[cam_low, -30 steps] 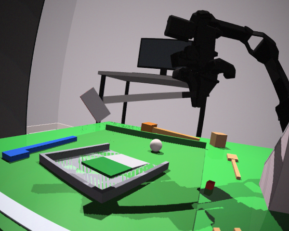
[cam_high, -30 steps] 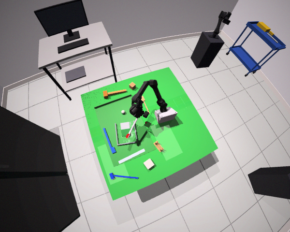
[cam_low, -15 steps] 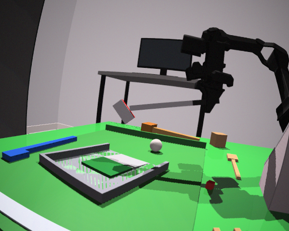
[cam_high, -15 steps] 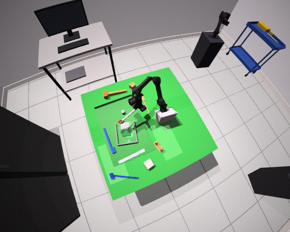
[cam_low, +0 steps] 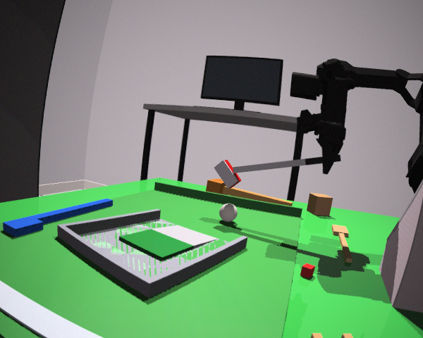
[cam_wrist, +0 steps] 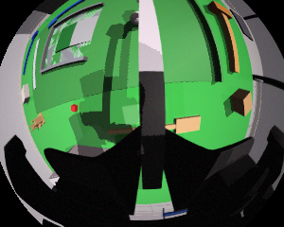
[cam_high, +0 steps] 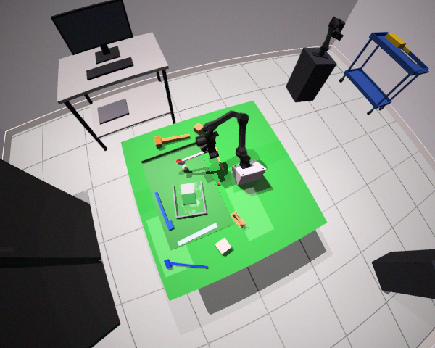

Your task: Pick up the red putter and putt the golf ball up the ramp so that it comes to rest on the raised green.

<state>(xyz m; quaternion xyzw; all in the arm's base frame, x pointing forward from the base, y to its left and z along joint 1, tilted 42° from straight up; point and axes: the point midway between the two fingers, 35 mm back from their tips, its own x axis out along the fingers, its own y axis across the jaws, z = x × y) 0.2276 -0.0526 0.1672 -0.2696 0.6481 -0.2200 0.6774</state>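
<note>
Right now my gripper tip is 12 cm short of the putter and 1 cm to the right of it. From my gripper tip the other things lie so: red cube: 2 cm behind, 20 cm to the left, 14 cm below; orange cube: 3 cm ahead, 31 cm to the right, 12 cm below; white golf ball: 21 cm ahead, 2 cm to the left, 12 cm below.
</note>
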